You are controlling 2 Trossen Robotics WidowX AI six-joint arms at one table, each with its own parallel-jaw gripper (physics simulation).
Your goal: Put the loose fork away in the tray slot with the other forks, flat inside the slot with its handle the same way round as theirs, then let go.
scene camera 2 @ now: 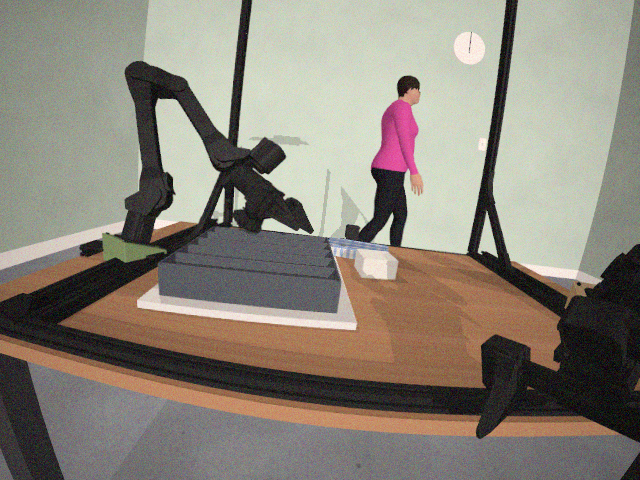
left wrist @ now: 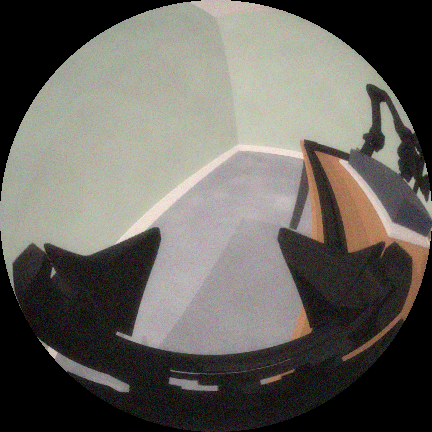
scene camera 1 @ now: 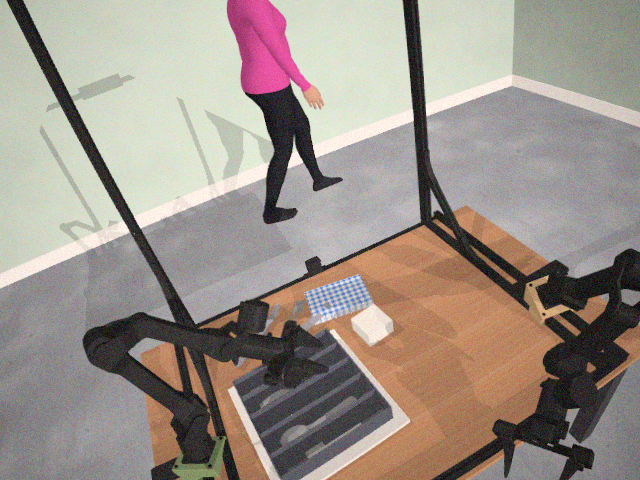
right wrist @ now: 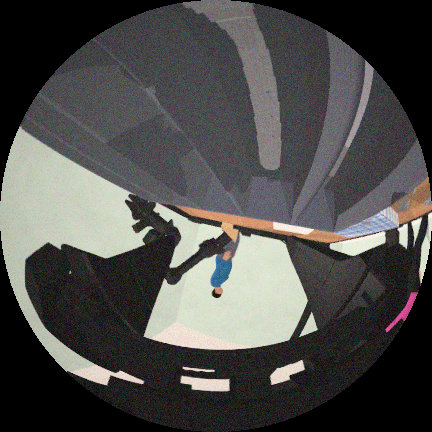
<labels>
same spot on dark cutlery tray: (left wrist: 397,197) = (right wrist: 144,191)
</labels>
